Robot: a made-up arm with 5 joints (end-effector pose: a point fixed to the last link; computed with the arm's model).
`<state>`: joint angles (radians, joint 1 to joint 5).
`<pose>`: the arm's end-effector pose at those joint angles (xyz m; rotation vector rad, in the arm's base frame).
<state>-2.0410 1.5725 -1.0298 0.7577 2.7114</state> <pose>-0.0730 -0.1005 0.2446 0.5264 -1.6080 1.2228</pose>
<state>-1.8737 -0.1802 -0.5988 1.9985 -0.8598</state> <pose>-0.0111 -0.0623 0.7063 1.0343 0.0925 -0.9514</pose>
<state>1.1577 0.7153 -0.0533 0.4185 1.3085</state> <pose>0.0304 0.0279 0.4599 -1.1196 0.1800 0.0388</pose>
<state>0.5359 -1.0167 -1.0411 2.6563 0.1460</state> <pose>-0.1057 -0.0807 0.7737 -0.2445 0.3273 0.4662</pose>
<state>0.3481 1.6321 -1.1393 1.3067 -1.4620</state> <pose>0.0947 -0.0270 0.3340 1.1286 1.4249 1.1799</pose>
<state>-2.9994 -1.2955 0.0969 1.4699 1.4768</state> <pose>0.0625 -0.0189 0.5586 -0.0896 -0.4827 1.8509</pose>
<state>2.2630 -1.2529 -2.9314 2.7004 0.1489</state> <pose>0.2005 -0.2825 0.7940 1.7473 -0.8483 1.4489</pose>
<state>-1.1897 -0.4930 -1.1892 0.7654 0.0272</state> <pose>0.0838 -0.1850 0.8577 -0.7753 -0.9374 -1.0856</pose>
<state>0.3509 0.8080 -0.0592 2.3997 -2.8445</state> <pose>0.0993 -0.0493 0.6688 2.8204 0.8814 -0.2821</pose>
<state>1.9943 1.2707 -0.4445 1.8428 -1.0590</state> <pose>-0.0159 0.0597 0.5368 -1.1662 2.5602 0.9803</pose>
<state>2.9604 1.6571 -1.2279 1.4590 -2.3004</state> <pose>-0.0690 0.0336 0.3180 0.4579 -2.0088 -0.8547</pose>
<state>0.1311 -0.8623 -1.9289 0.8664 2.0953</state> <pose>-0.0818 -0.0628 1.0800 1.7104 -1.0140 -1.4906</pose>
